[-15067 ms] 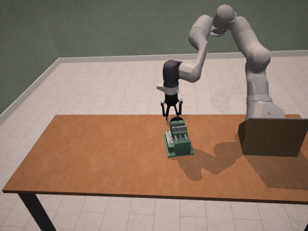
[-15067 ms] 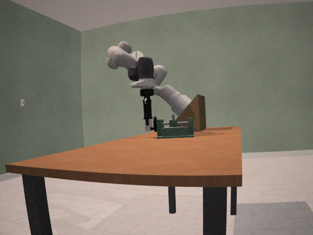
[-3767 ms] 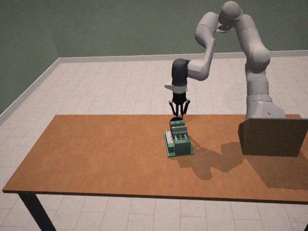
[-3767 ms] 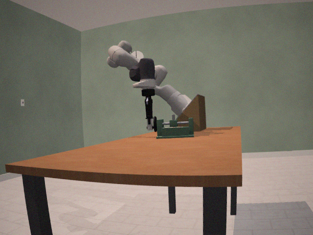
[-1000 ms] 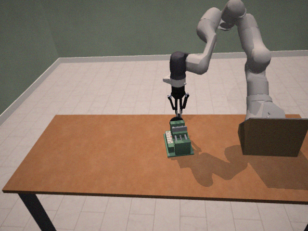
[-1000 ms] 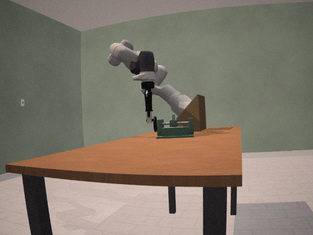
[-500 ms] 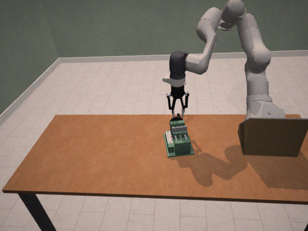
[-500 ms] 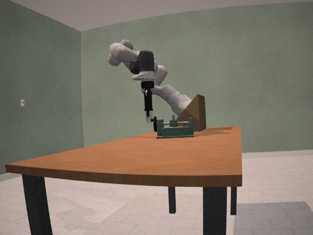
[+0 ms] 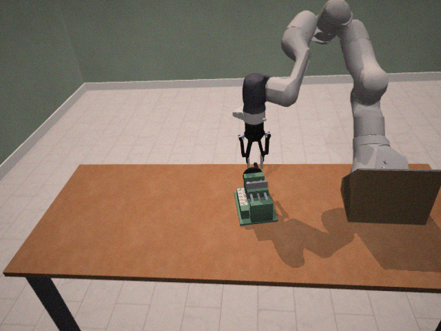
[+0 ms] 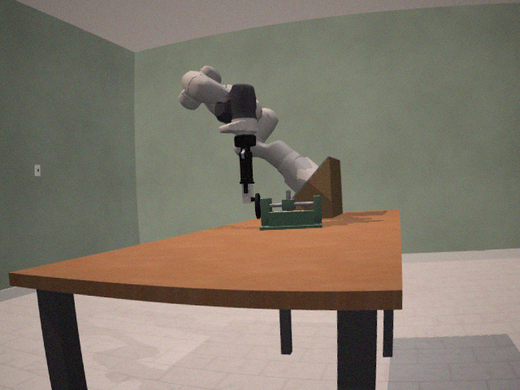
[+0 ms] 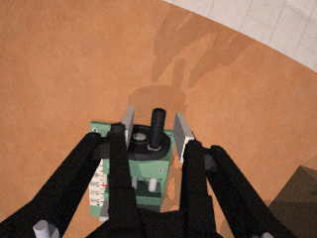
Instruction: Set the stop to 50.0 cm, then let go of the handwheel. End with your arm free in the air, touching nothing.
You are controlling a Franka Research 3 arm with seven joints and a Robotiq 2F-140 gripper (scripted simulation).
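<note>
Now: hand 20 mm to the right of the black handwheel and 20 mm above it. The rest, counted from my hand: sliding stop block: 10 mm ahead, 140 mm to the left, 30 mm below.
</note>
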